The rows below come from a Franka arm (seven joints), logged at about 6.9 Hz.
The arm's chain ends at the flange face. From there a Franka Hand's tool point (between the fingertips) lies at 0.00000 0.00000 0.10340 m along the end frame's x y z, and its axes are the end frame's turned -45 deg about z.
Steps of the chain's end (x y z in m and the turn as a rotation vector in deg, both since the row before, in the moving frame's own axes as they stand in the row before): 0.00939 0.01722 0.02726 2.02 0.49 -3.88; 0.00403 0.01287 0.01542 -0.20 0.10 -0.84; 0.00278 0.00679 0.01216 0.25 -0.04 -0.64
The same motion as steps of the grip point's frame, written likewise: -0.00240 0.01676 0.02719 1.08 1.77 -3.88; -0.00638 0.01233 0.01542 -0.21 -0.07 -0.84; -0.00257 0.00640 0.01216 0.21 0.15 -0.64
